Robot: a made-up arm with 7 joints.
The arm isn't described. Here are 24 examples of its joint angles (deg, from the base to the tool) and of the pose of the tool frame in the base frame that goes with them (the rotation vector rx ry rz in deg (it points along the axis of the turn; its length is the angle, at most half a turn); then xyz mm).
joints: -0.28 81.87 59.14 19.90 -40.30 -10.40 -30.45
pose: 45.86 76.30 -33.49 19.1 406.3 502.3
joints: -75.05 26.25 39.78 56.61 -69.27 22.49 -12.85
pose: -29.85 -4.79 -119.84 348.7 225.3 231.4
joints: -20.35 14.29 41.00 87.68 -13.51 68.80 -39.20
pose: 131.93 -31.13 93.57 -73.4 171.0 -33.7
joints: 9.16 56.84 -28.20 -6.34 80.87 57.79 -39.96
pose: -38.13 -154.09 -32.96 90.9 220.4 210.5
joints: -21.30 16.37 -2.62 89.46 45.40 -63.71 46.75
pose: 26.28 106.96 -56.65 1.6 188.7 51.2
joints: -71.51 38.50 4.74 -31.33 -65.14 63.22 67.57
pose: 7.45 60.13 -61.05 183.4 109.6 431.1
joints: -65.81 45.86 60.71 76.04 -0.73 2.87 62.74
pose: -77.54 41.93 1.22 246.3 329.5 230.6
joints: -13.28 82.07 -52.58 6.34 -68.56 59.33 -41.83
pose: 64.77 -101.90 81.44 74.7 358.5 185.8
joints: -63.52 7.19 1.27 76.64 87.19 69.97 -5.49
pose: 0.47 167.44 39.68 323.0 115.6 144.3
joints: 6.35 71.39 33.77 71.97 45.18 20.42 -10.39
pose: 53.44 -165.05 -38.86 -45.6 472.8 341.0
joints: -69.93 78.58 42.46 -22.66 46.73 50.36 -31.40
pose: 6.71 52.95 22.47 -25.8 266.4 529.9
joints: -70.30 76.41 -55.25 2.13 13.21 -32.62 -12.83
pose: 136.04 89.11 -20.65 220.0 204.4 391.8
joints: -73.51 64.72 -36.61 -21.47 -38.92 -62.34 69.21
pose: 31.39 -24.10 -79.90 180.7 163.6 385.0
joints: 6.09 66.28 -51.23 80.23 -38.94 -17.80 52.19
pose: 3.66 142.72 49.14 -71.8 414.7 248.8
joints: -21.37 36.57 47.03 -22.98 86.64 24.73 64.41
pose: 17.43 25.07 102.94 84.6 280.6 327.8
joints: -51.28 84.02 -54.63 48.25 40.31 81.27 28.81
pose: -2.95 100.90 136.43 182.7 411.7 366.8
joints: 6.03 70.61 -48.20 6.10 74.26 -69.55 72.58
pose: 102.38 60.51 -99.36 -20.3 295.7 218.7
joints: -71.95 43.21 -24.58 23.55 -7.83 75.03 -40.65
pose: -4.63 141.65 -84.33 355.3 226.7 343.0
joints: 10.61 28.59 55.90 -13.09 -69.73 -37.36 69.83
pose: -44.61 -16.59 -3.46 -45.4 276.2 281.9
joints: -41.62 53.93 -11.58 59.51 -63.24 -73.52 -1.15
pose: 26.95 34.19 -31.89 135.5 356.3 230.7
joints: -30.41 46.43 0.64 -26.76 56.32 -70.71 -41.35
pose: -165.76 -57.37 -29.84 92.0 170.5 324.3
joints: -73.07 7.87 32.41 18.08 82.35 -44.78 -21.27
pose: 90.66 78.24 -2.09 267.6 113.5 340.8
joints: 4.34 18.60 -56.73 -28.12 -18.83 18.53 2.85
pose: 20.04 87.87 -144.39 20.1 21.2 173.2
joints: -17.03 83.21 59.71 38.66 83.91 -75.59 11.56
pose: 102.45 117.15 40.04 15.8 373.8 444.4
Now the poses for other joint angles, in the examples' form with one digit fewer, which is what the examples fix.
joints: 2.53 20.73 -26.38 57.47 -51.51 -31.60 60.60
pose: -59.1 97.5 -1.8 -63 185 59
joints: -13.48 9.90 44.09 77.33 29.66 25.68 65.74
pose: -63.6 148.4 39.1 -40 163 -5
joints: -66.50 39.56 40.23 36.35 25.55 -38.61 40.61
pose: 16.3 19.8 3.8 231 286 317
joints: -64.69 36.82 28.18 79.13 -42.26 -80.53 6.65
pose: 0.4 5.8 -18.1 216 272 189
